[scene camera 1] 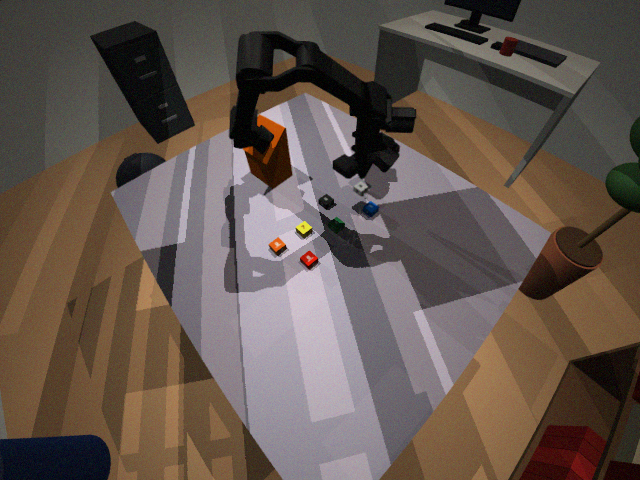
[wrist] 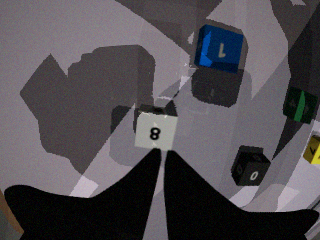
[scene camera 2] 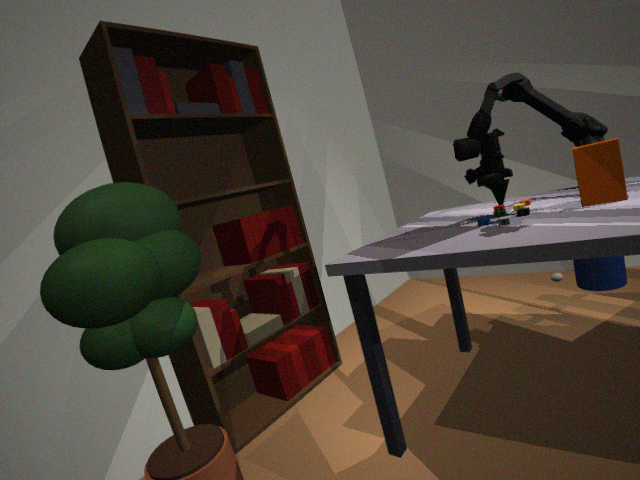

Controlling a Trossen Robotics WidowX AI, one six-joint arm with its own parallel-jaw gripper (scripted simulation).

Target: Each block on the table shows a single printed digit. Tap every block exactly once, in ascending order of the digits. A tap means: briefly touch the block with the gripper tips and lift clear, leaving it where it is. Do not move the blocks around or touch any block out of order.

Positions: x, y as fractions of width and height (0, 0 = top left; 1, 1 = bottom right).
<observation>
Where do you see a white block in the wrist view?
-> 0.49, 0.53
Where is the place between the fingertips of my gripper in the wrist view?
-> At 0.51, 0.65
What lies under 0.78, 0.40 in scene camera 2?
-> My gripper.
</observation>
